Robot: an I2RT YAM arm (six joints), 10 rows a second.
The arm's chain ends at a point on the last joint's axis. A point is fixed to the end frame.
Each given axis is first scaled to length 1.
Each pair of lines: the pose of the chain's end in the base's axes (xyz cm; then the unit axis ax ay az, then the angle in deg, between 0 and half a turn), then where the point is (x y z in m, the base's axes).
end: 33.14 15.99 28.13 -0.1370 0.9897 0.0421 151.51
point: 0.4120 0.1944 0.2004
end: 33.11 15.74 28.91 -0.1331 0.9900 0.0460 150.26
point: 0.4135 0.1924 0.2102
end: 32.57 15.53 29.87 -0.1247 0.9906 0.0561 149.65
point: 0.4091 0.1912 0.2213
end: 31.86 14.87 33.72 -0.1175 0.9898 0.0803 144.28
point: 0.4085 0.1884 0.2695
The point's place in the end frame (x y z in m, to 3 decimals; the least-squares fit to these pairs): -0.037 0.010 0.113
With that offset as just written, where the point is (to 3 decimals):
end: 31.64 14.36 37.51 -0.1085 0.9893 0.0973 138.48
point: 0.413 0.185 0.318
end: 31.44 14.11 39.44 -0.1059 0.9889 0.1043 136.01
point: 0.413 0.183 0.342
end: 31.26 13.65 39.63 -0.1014 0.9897 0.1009 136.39
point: 0.411 0.177 0.343
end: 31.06 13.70 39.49 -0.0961 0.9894 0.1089 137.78
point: 0.408 0.179 0.340
